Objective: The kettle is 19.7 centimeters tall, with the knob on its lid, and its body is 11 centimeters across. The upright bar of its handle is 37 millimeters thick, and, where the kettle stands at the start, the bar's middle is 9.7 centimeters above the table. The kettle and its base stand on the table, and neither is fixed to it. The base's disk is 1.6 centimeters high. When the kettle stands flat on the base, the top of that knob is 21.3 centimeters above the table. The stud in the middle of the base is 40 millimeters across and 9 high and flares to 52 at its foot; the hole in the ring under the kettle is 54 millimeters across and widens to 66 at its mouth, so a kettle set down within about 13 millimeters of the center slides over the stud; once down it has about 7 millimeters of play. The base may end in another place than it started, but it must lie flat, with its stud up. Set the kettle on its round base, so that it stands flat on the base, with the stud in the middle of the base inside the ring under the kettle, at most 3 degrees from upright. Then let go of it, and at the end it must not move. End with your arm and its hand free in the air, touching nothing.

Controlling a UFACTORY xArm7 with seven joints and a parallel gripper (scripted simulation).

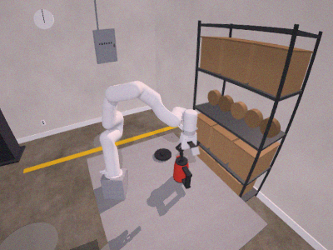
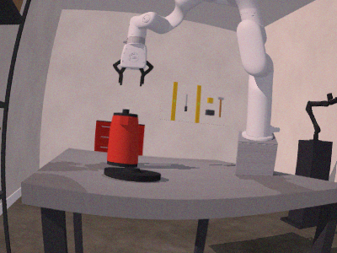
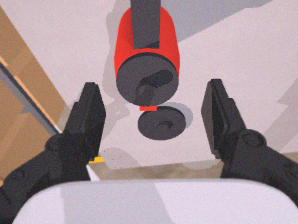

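My gripper is now 10 mm short of the red kettle, 40 mm to the right of it and 210 mm above it. From my hand the other things lie so: black round base: 10 mm behind, 370 mm to the left, 300 mm below.
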